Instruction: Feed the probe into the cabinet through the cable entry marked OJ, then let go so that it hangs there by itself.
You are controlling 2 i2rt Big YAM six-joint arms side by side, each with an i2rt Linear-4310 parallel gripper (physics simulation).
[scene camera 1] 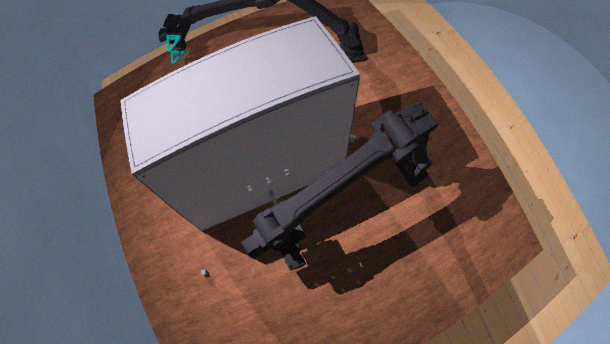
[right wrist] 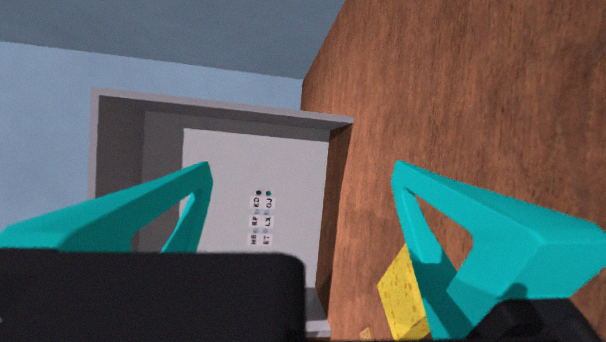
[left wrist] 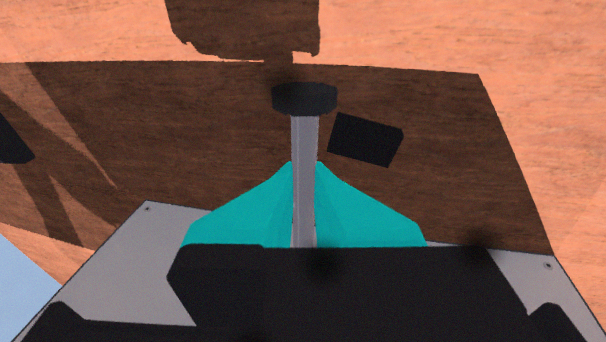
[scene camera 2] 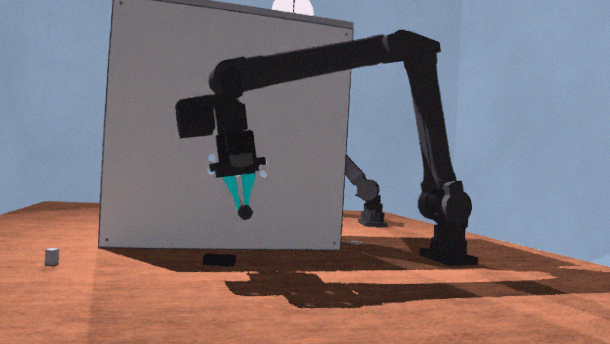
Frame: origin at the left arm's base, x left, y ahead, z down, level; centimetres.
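Where they show: left gripper, fingertip midpoint: (left wrist: 303, 171) (scene camera 2: 243, 212); right gripper, fingertip midpoint: (scene camera 1: 170, 57) (right wrist: 302, 171); left arm's base at its link origin: (scene camera 1: 411, 169) (scene camera 2: 447, 259); right arm's base at its link origin: (scene camera 1: 352, 52) (scene camera 2: 372, 224).
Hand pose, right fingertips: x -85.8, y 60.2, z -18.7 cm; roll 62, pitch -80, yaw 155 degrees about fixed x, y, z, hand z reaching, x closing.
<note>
Each offset is from my right fingertips to the top centre of the thing. "pt": to the spot under its first point.
The probe, a grey shaft {pt dy -9.3, dx +89.7, dz +6.7 cm} (left wrist: 304, 137) with a black round end {pt dy -9.1, dx +91.6, dz +6.3 cm} (left wrist: 304, 99) (scene camera 2: 245, 212), is held outside the cabinet (scene camera 1: 240, 90) (scene camera 2: 150, 75) (right wrist: 300, 165), its black end beyond the fingertips. My left gripper (scene camera 2: 243, 205) (left wrist: 303, 171) is shut on the shaft and points downward in front of the closed wall. Its fingertips are hidden in scene camera 1. The entry OJ (right wrist: 268, 193) shows teal through it in the right wrist view; the neighbouring KD hole (right wrist: 258, 192) is dark. My right gripper (scene camera 1: 172, 56) (right wrist: 302, 171) is open and empty, facing the cabinet's open side.
A black block {dy -6.5, dx +83.3, dz +17.2 cm} (scene camera 2: 219, 259) (left wrist: 365, 139) lies on the table below my left gripper. A small light cube {dy +23.6, dx +81.7, dz +16.0 cm} (scene camera 1: 204, 273) (scene camera 2: 52, 256) lies left of the cabinet wall. A yellow sponge {dy -12.8, dx +14.9, dz +15.5 cm} (right wrist: 404, 295) lies near the right gripper's finger in the right wrist view.
</note>
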